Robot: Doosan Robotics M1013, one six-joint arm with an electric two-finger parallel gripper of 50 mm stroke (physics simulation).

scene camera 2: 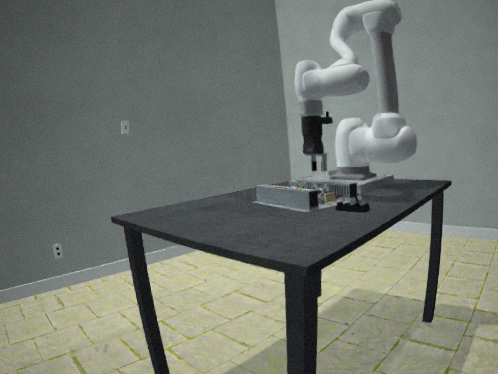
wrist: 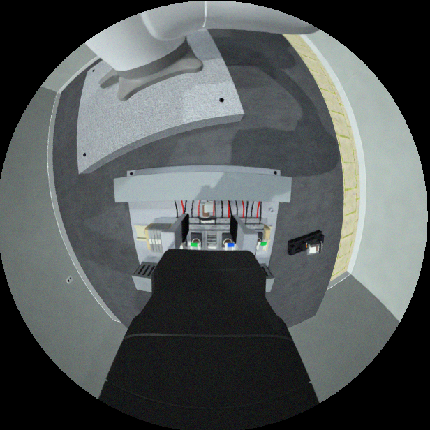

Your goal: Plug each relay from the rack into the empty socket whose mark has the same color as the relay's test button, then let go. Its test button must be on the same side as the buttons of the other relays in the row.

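Places are measured from the arm's base along level axes (x right, y ahead, z up), in millimetres.
Pixels of known places: gripper, fingertip midpoint: (scene camera 2: 319,171); arm's base at its link origin: (scene camera 2: 353,177).
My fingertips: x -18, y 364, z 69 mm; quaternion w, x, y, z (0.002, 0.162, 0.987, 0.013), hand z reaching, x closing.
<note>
For each thing: its middle in the pictures, then the offset to it from my fingertips. "pt": a spot on its surface instead. Level surfaces: height alone.
- panel at a spot on its surface: (scene camera 2: 263,203) pt dz -103, dx +157, dy +146 mm
- front duct at the middle of its body: (scene camera 2: 285,196) dz -73, dx +62, dy +142 mm
- dark table at its surface level: dz -106 mm
My gripper (scene camera 2: 319,164) (wrist: 209,222) is open and empty above the panel (scene camera 2: 263,203) (wrist: 140,214). In the wrist view its fingers stand left and right over the socket row. The row holds relays with a green button (wrist: 195,244), a blue button (wrist: 230,245) and a green button (wrist: 263,243). An empty socket (wrist: 212,241) shows between the first two. A loose clear relay (wrist: 207,208) lies by the wires behind the row; its button colour cannot be told. The black rack (scene camera 2: 350,207) (wrist: 297,246) holds one relay (wrist: 313,248). My gripper body hides the colour marks.
Grey ducts run along both sides of the row: the rear duct (wrist: 202,190) and the front duct (scene camera 2: 285,196) (wrist: 144,281). Beige end blocks (wrist: 141,233) stand at the row's ends. The robot's mounting plate (wrist: 150,120) lies behind the panel on the dark table (scene camera 2: 215,235).
</note>
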